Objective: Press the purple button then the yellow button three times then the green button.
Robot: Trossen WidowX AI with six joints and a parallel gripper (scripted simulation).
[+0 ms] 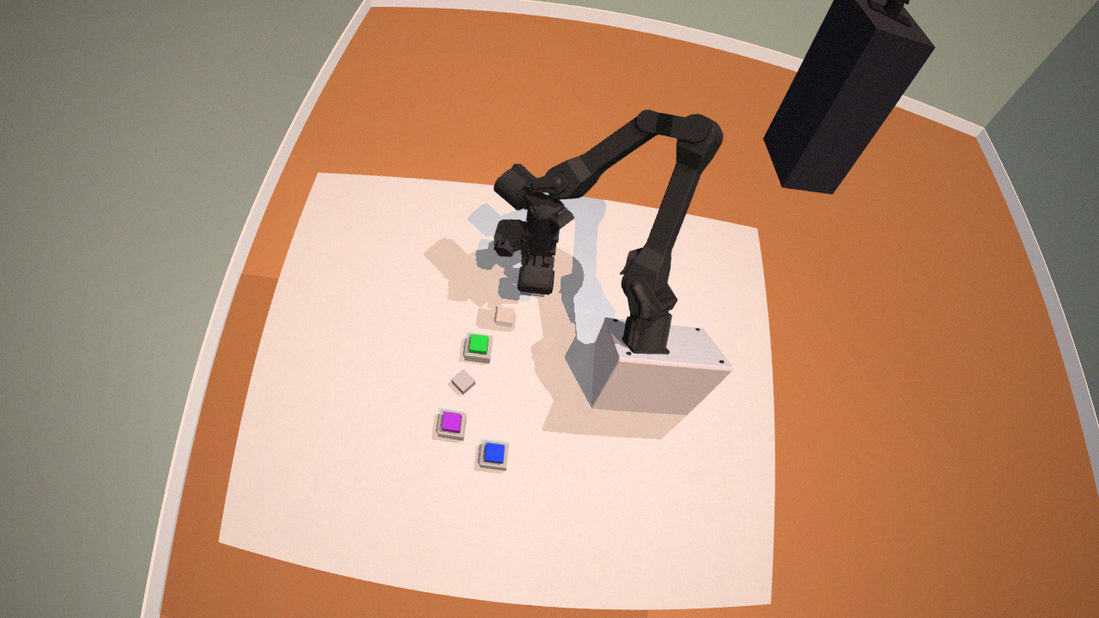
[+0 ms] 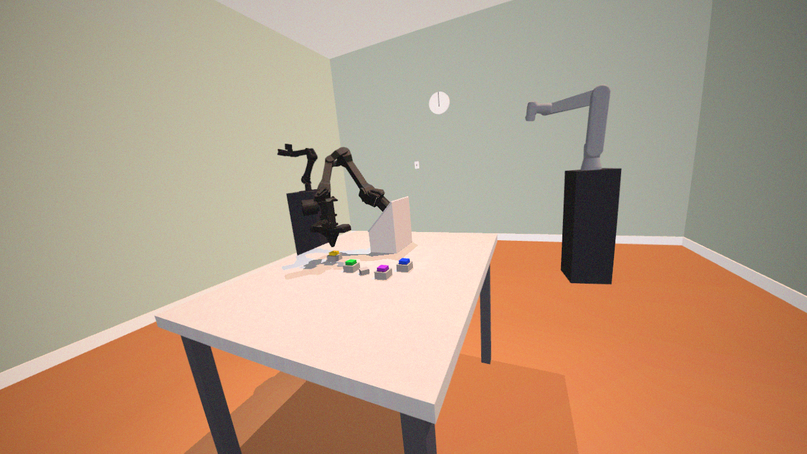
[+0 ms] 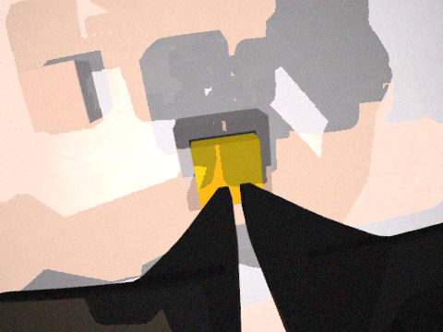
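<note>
Now: the yellow button 3 cm below my gripper tip. Also, from my gripper tip: purple button (16 cm ahead, 30 cm to the left, 3 cm below); then green button (11 cm ahead, 14 cm to the left, 3 cm below); then white block (6 cm ahead, 7 cm to the left, 5 cm below).
</note>
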